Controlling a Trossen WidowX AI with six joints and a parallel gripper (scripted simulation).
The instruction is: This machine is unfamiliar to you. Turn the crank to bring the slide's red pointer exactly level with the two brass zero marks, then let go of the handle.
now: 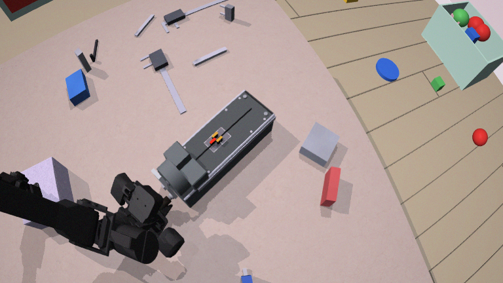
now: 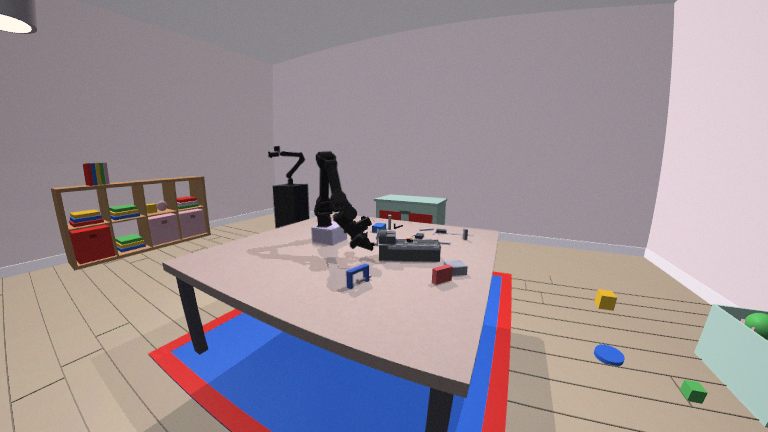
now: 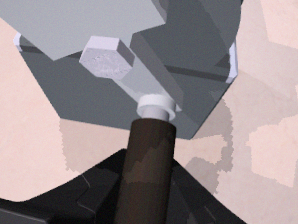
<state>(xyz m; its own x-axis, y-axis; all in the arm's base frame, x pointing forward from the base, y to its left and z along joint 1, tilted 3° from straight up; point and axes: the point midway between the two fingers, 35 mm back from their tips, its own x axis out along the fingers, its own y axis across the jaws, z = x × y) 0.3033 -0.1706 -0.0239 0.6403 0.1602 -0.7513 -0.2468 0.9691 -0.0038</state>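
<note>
Right now the dark brown crank handle is 20 mm behind my gripper tip and 20 mm above it. The rest, counted from my gripper tip: red pointer (140 mm ahead, 50 mm to the left, 40 mm above); then red block (310 mm ahead, 150 mm to the right, 10 mm below); then grey block (360 mm ahead, 50 mm to the right, 20 mm below).
</note>
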